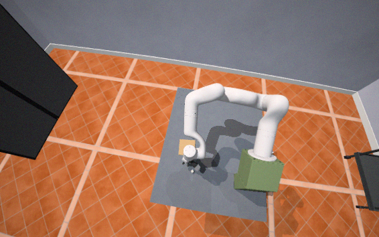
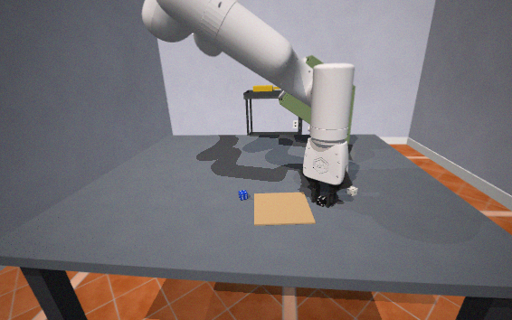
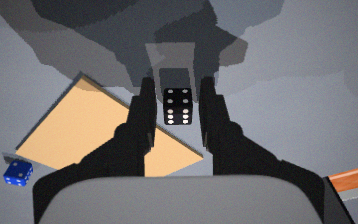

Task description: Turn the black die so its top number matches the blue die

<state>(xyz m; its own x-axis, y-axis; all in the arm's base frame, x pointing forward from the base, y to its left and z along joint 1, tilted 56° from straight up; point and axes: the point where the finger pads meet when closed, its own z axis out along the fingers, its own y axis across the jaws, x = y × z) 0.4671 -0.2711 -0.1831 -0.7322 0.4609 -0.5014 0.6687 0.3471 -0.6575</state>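
Right now the black die is 1 cm below my hand. From my hand the other things lie so: tan mat (11 cm to the right, 2 cm below, 1 cm ahead); white die (9 cm to the left, 4 cm behind, 1 cm below); blue die (21 cm to the right, 4 cm behind, 1 cm below).
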